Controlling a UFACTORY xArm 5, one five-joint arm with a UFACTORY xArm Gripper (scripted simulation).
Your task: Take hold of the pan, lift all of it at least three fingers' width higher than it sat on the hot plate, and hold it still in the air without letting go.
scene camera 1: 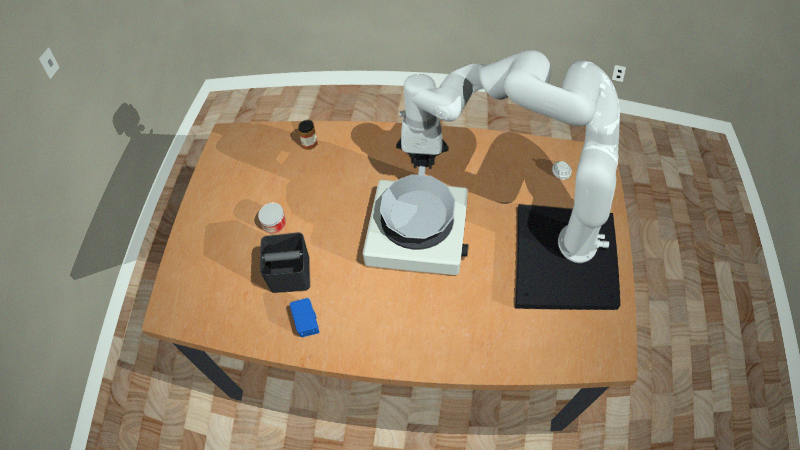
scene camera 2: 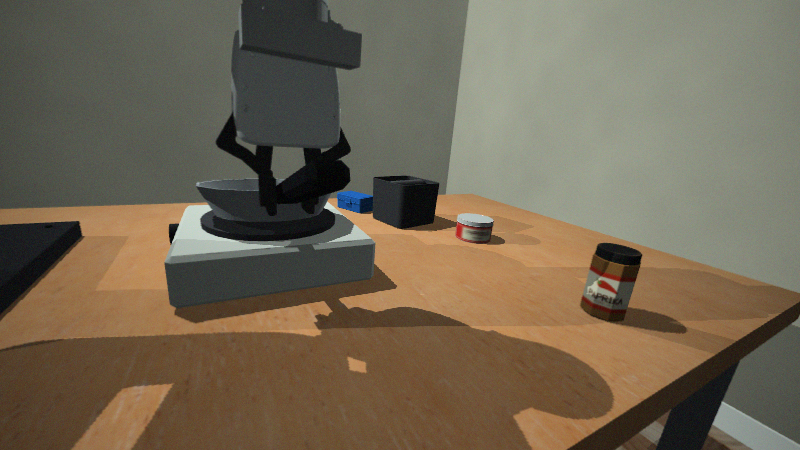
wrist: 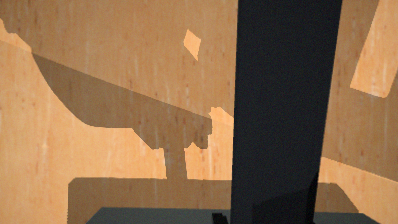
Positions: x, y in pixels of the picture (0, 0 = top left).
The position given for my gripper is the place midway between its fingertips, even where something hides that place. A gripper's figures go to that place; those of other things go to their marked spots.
Scene:
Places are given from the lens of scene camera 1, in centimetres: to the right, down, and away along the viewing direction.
my gripper point(scene camera 1: 423, 164): 6, -16, 150
grey pan point(scene camera 1: 417, 206): 4, -5, 146
blue box point(scene camera 1: 304, 317): -23, 23, 134
black box point(scene camera 1: 287, 247): -30, 6, 146

